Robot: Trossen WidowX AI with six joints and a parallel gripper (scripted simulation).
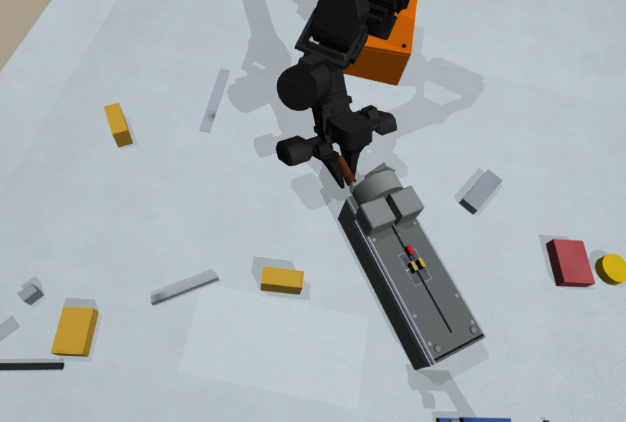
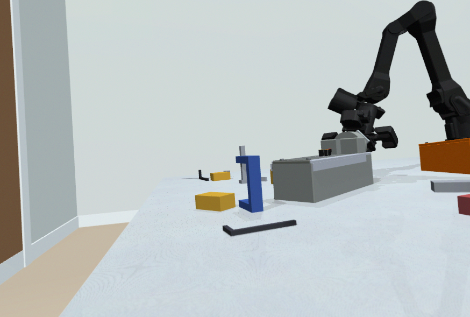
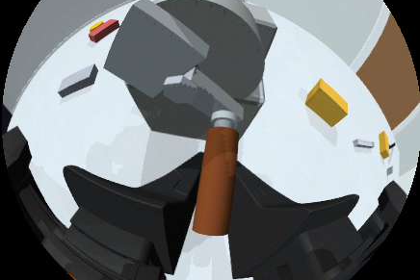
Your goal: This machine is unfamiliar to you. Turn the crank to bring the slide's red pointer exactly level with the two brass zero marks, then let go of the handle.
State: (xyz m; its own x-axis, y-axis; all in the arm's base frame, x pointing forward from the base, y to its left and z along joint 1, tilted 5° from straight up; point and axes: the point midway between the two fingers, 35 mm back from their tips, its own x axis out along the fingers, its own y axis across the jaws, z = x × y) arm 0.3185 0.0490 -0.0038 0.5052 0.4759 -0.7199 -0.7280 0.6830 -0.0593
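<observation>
My gripper tip is 12 cm to the right of the red pointer, 8 cm short of it and 4 cm below it. From my gripper tip the other things lie so: brown handle 3 cm above, 1 cm to the right, 1 cm behind; then grey block 23 cm to the left, 12 cm behind, 4 cm below; then blue clamp 27 cm to the left, 26 cm ahead, 1 cm above.
</observation>
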